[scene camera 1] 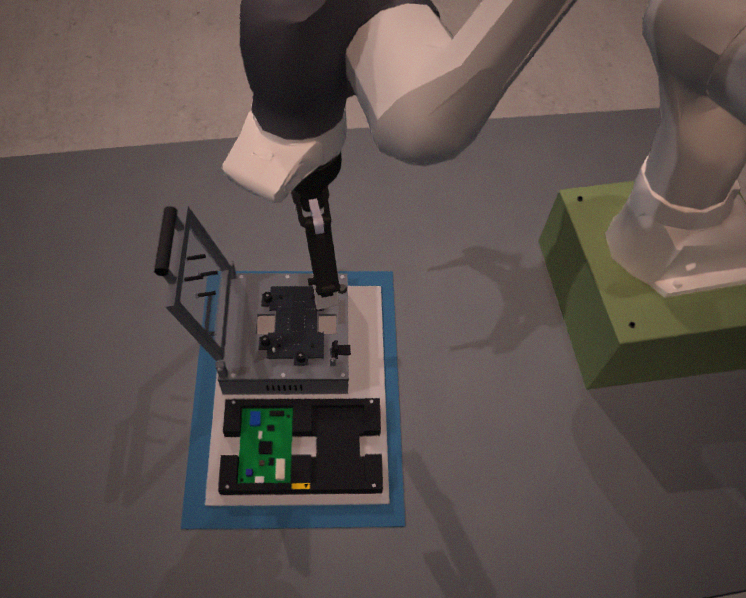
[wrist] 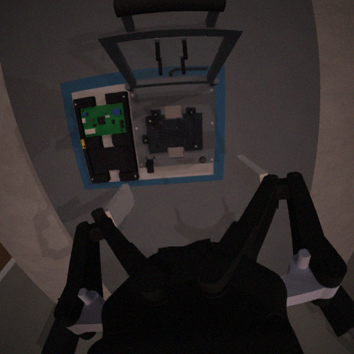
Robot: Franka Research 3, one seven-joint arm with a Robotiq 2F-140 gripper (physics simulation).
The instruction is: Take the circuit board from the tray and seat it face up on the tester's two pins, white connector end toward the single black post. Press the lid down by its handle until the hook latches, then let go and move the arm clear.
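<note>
The green circuit board (scene camera 1: 265, 436) (wrist: 104, 120) lies face up in the lid-side half of the black tray (scene camera 1: 339, 448) (wrist: 112, 159); its large white connector (scene camera 1: 280, 468) (wrist: 90, 132) is at the edge away from the tester. The grey tester (scene camera 1: 283, 384) (wrist: 142, 105) has a bare black nest (scene camera 1: 295, 317) (wrist: 175, 132) with black posts around it; I cannot clearly make out the two pins. Its lid (scene camera 1: 196, 332) (wrist: 170, 33) stands open, with the black handle (scene camera 1: 165, 241) (wrist: 170, 6) at its top. The hook (scene camera 1: 340, 349) (wrist: 150, 166) is opposite the hinge. My gripper (scene camera 1: 325, 294) (wrist: 182, 179) is open and empty, above the tester's hook side.
The tester and tray stand side by side on a white base (scene camera 1: 368, 348) (wrist: 177, 171) over a blue mat (scene camera 1: 292, 517) (wrist: 72, 112). A yellow marker (scene camera 1: 300, 485) (wrist: 83, 144) is on the tray's edge. The green robot pedestal (scene camera 1: 572, 280) stands at the right in the scene view.
</note>
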